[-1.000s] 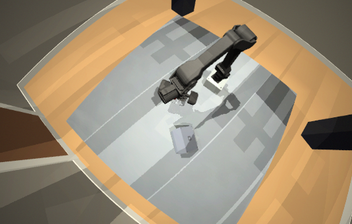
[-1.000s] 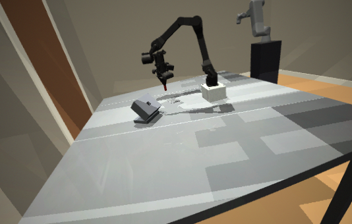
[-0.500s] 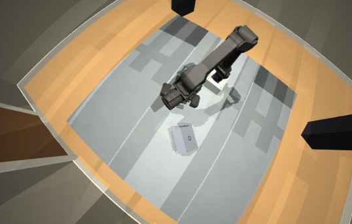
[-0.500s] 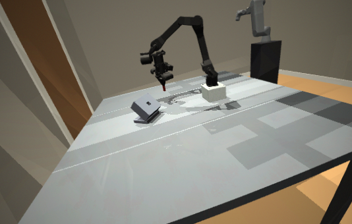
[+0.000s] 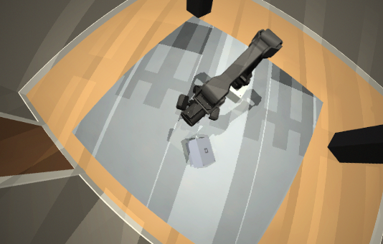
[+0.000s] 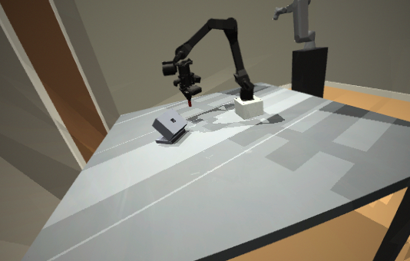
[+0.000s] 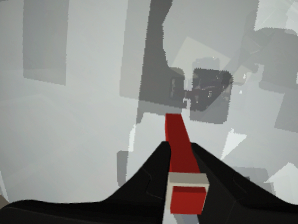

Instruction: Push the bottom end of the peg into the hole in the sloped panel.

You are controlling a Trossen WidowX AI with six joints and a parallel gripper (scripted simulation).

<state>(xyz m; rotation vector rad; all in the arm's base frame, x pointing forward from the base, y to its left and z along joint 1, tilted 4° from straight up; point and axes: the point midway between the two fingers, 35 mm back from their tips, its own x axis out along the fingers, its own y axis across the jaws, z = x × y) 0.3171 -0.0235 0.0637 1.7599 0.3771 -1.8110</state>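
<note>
Right now the sloped grey panel is 90 mm ahead of my gripper tip, 180 mm to the left of it and 50 mm below it. Round my gripper tip: red square peg (20 mm above).
</note>
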